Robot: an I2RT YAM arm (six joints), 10 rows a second.
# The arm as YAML. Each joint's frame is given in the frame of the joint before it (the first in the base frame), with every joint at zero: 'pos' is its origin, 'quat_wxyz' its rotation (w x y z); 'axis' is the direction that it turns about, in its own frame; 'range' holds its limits. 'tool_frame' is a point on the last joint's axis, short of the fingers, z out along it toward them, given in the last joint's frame.
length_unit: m
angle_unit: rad
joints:
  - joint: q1
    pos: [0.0, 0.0, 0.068]
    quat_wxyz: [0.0, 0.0, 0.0, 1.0]
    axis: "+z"
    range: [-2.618, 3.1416]
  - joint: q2
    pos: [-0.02, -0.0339, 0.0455]
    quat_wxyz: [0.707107, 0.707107, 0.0, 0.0]
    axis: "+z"
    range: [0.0, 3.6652]
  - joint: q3
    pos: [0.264, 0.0, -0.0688]
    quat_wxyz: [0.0, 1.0, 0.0, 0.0]
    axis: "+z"
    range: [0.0, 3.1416]
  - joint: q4
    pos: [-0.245, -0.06, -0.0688]
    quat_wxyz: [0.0, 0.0, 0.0, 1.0]
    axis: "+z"
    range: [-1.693, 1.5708]
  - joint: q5
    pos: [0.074, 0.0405, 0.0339]
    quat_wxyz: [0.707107, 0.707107, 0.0, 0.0]
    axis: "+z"
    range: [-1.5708, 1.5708]
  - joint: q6
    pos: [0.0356, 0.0, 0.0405]
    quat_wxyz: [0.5, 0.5, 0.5, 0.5]
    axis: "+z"
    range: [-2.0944, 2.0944]
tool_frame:
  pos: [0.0, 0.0, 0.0]
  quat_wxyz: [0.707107, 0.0, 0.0, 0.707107]
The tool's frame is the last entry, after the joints.
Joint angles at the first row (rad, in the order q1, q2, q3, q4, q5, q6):
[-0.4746 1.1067 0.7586 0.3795 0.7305 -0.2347]
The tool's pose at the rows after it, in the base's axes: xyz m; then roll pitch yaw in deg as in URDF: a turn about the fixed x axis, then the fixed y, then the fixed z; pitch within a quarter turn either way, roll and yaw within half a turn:
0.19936, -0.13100, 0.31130, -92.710, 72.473, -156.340
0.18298, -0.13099, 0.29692, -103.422, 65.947, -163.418
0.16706, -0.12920, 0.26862, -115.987, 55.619, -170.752
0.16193, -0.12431, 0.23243, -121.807, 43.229, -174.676
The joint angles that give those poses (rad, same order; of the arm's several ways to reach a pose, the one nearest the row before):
[-0.4948 1.0288 0.6831 0.3282 0.6179 -0.2955]
[-0.5424 0.9609 0.6352 0.2163 0.5219 -0.3549]
[-0.5890 0.9058 0.5714 0.0596 0.4234 -0.4361]
[-0.5777 0.9182 0.4967 -0.0208 0.4572 -0.5290]

